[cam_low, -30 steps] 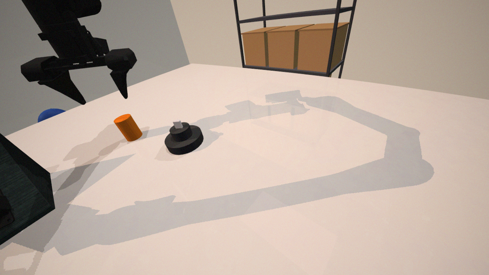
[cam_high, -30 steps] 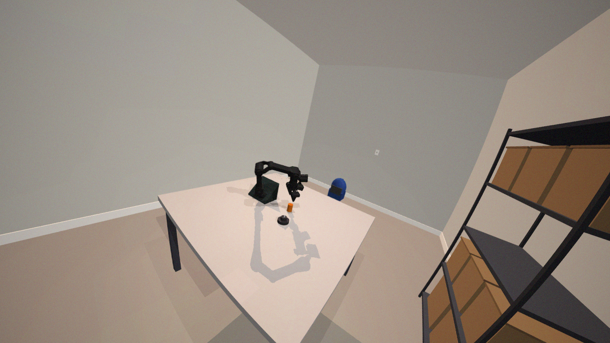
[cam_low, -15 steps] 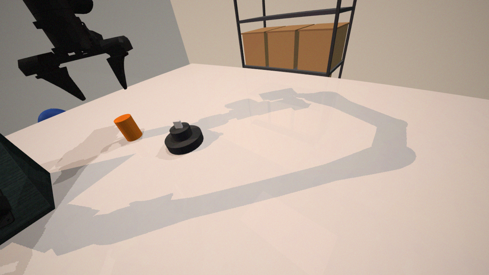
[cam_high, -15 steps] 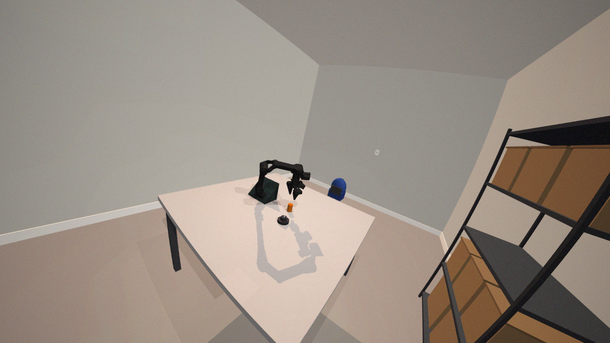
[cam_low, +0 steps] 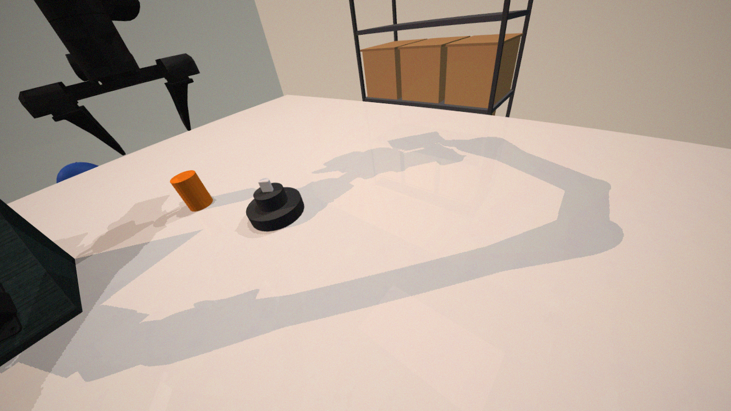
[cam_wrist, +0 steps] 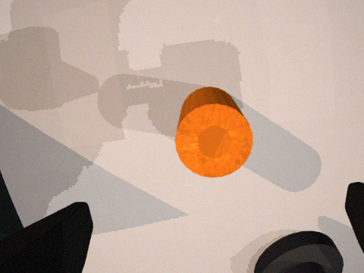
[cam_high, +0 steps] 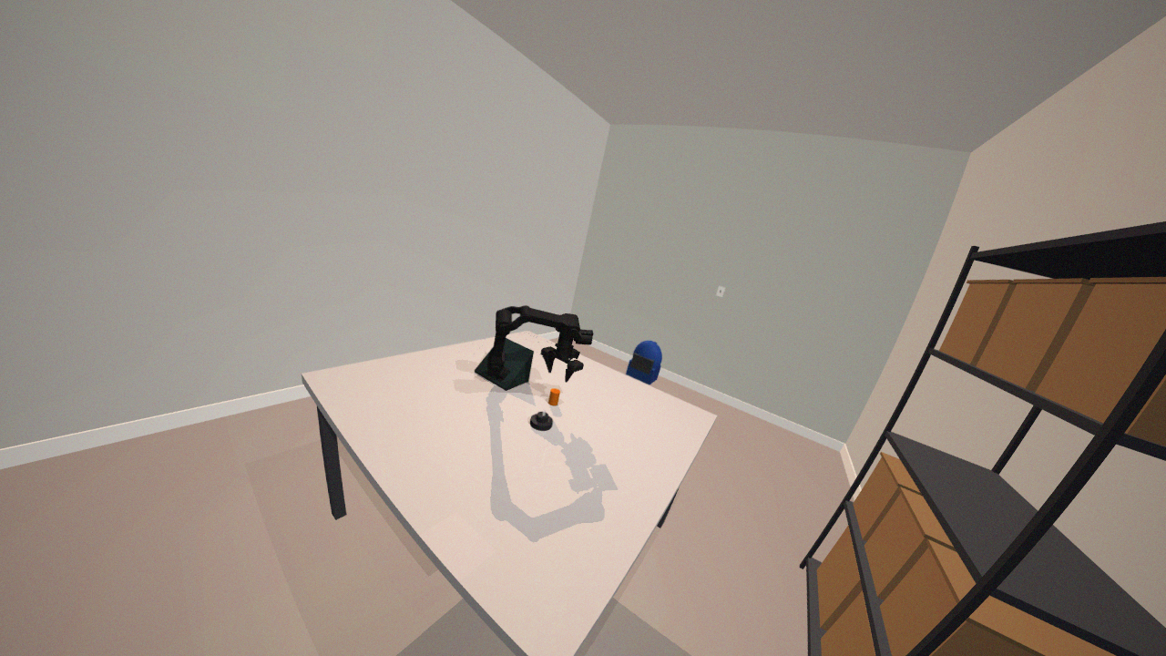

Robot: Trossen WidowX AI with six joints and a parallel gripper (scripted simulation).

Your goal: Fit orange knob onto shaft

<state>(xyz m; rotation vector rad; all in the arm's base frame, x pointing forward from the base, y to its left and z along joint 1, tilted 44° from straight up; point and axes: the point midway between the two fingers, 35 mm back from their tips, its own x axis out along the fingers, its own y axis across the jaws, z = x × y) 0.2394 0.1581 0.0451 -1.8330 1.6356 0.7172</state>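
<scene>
The orange knob lies 8 cm below my gripper tip. Round my gripper tip: round black pedestal: 15 cm to the right, 9 cm below, 8 cm ahead.
</scene>
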